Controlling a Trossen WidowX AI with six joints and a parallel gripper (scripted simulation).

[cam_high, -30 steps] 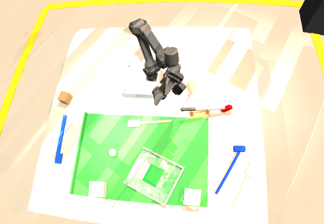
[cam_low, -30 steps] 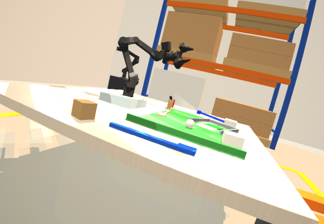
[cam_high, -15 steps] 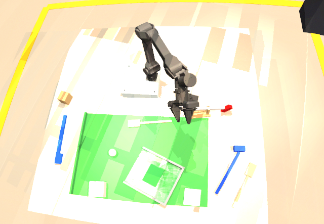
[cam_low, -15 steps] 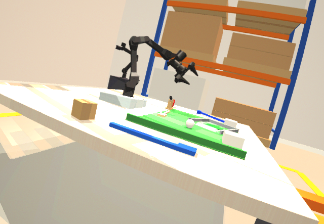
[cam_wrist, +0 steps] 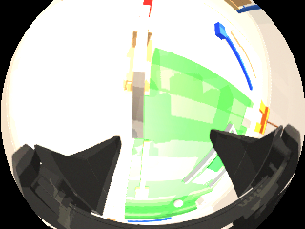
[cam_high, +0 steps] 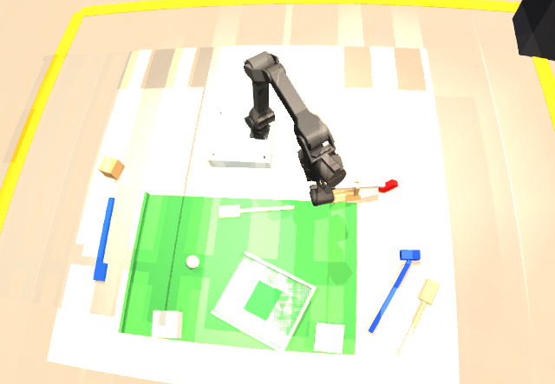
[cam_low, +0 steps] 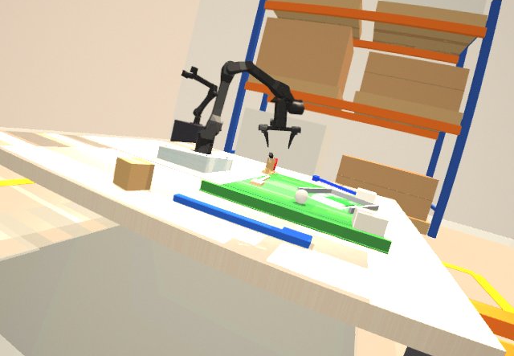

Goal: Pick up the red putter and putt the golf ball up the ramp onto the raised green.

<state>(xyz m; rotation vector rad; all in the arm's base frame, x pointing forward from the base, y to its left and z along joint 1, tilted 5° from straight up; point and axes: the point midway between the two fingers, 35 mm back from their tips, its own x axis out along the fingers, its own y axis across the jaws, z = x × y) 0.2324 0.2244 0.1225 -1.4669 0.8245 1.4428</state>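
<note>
My gripper tip is now 10 cm above the wooden stand, 8 cm to the right of it and 5 cm past it. The rest, counted from my gripper tip: red putter (12 cm to the left, 7 cm below, 7 cm behind); white golf ball (36 cm to the right, 26 cm ahead, 11 cm below); tan cube (76 cm to the right, 10 cm below, 2 cm behind).
</note>
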